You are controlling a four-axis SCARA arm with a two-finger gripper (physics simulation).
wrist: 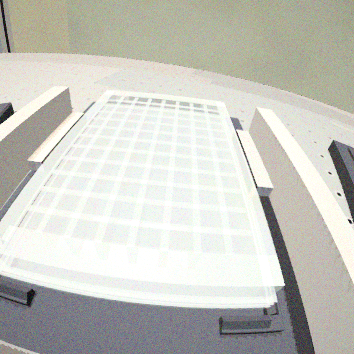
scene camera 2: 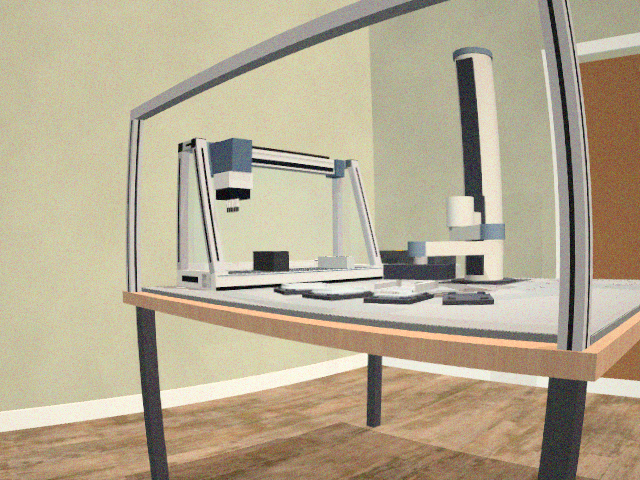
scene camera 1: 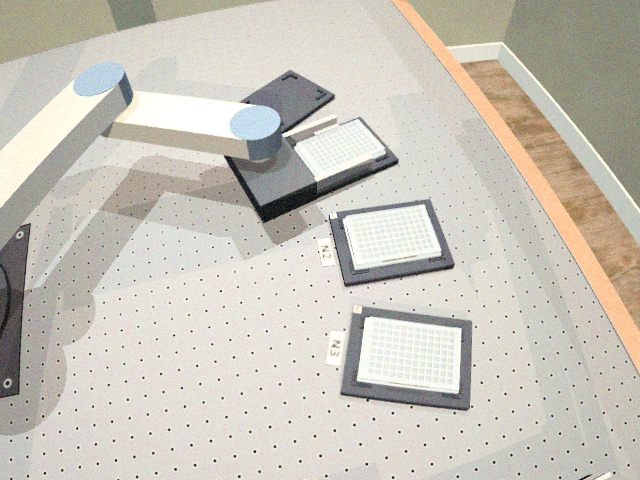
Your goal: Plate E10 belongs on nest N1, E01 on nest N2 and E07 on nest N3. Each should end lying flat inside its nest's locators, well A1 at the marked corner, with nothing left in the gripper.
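Places are measured from the arm's base along level axes (x ahead, y left, z up), in millimetres.
Pixels of known places: gripper, between the fingertips: [wrist: 159, 110] [scene camera 2: 396, 288] [scene camera 1: 352, 139].
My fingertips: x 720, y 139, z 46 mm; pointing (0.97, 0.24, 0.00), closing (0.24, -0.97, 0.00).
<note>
Behind a point stands the place of what it marks.
My gripper [scene camera 1: 330, 149] [scene camera 2: 405, 286] @[x 720, y 139, z 46 mm] [wrist: 159, 110] @[x 720, y 139, z 46 mm] is shut on a clear-white well plate [scene camera 1: 343, 143] @[x 704, y 137, z 41 mm] [wrist: 155, 200] @[x 663, y 119, z 41 mm], with a finger pad at each long side. The plate is level and low over the OUT nest [scene camera 1: 383, 161] @[x 761, y 95, z 25 mm] [wrist: 125, 321] @[x 630, y 116, z 25 mm], between N2 and the rear nest; whether it rests there I cannot tell. The rear nest N1 [scene camera 1: 305, 95] @[x 679, y 296, z 25 mm] [scene camera 2: 467, 299] @[x 698, y 330, z 25 mm] bears no plate where it shows; part is hidden by the arm. One plate [scene camera 1: 392, 235] @[x 717, y -54, z 38 mm] lies flat in nest N2 [scene camera 1: 398, 274] @[x 708, y -109, z 24 mm], another [scene camera 1: 410, 353] @[x 679, y -226, z 37 mm] in nest N3 [scene camera 1: 466, 356] @[x 752, y -250, z 25 mm]. Plate names and the held plate's A1 corner are not readable.
The arm [scene camera 1: 180, 121] @[x 459, y 136, z 158 mm] reaches in from the left, its dark hand body [scene camera 1: 273, 180] @[x 569, y 41, z 98 mm] covering the OUT nest's label side. A gantry machine [scene camera 2: 294, 160] @[x 372, y -623, z 483 mm] stands on the table in the second scene view, beside the row of nests. An enclosure post [scene camera 2: 560, 180] @[x 1044, y 689, z 236 mm] rises at the table's corner.
</note>
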